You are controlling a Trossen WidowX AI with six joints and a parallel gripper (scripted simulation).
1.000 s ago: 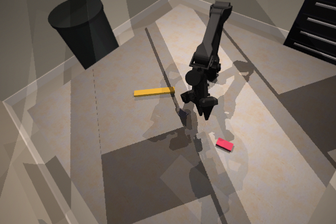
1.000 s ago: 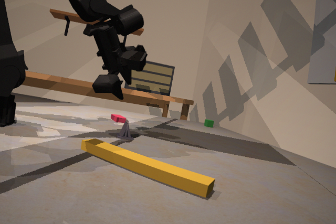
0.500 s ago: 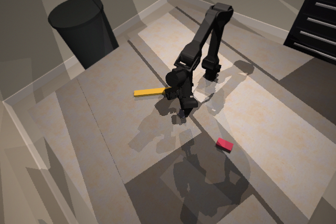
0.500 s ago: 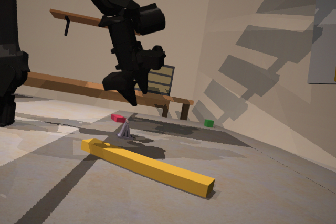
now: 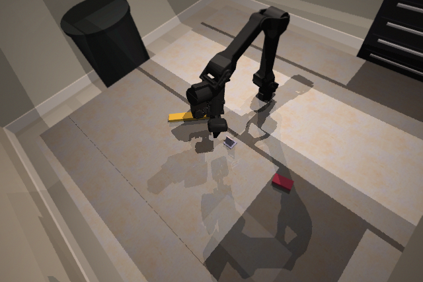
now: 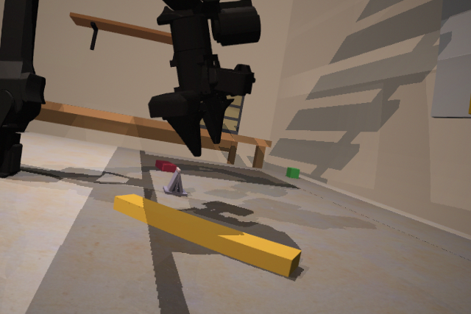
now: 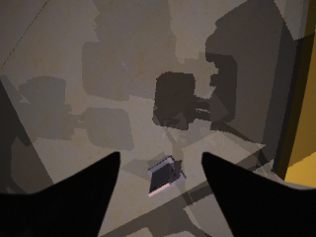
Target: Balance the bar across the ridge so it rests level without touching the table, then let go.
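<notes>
My gripper tip is now 170 mm to the left of the yellow bar, 80 mm above it and 30 mm past it. From my gripper tip the other things lie so: flat red block 290 mm to the left, 80 mm below, 40 mm behind; then small green cube 500 mm to the left, 420 mm ahead, 70 mm below.
</notes>
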